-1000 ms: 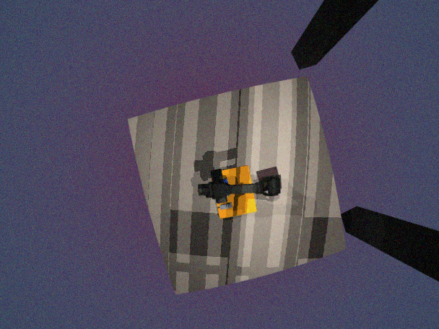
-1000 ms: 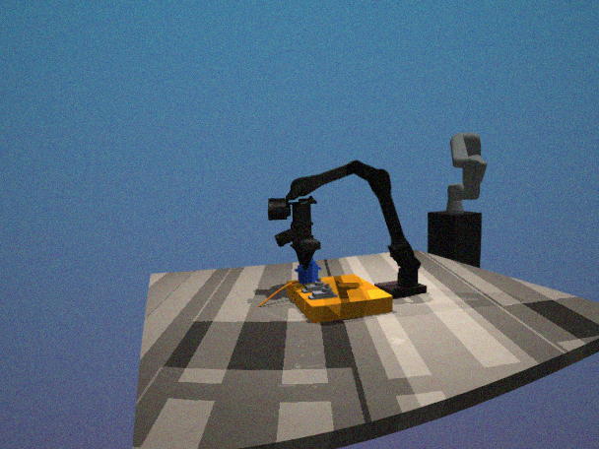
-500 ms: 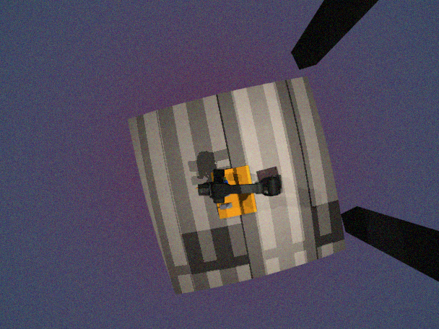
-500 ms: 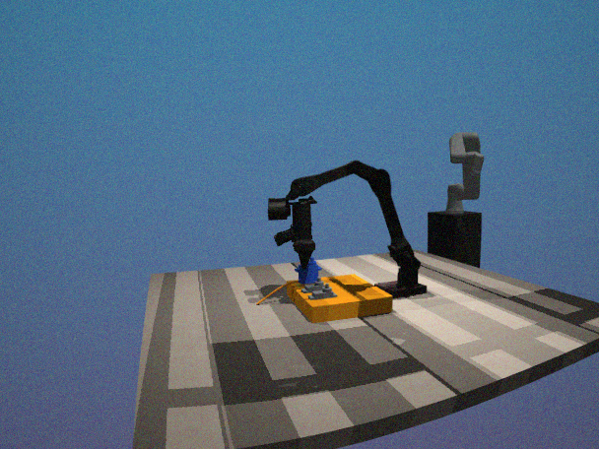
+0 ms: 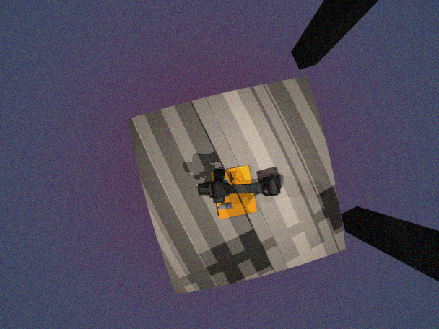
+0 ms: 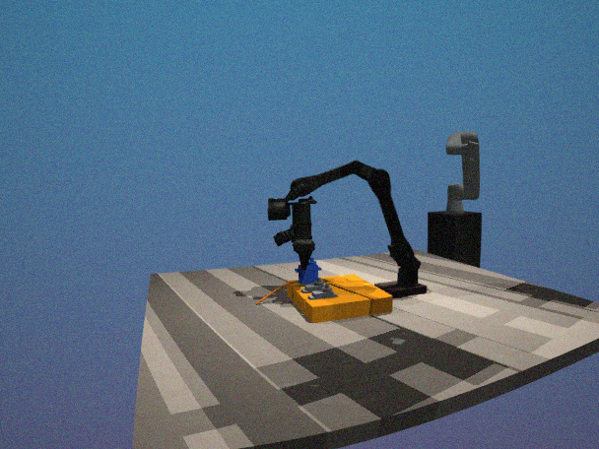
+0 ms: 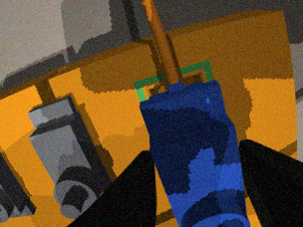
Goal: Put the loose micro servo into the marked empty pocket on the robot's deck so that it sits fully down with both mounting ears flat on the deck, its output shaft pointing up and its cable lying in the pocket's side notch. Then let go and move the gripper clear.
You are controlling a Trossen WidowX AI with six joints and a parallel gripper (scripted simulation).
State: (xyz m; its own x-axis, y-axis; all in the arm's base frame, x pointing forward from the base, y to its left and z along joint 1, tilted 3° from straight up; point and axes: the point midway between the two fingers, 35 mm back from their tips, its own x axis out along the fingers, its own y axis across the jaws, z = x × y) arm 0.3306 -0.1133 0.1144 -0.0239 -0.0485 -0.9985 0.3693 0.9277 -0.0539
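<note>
Right now the orange deck is 110 mm behind my gripper tip, 90 mm to the left of it and 80 mm below it.
</note>
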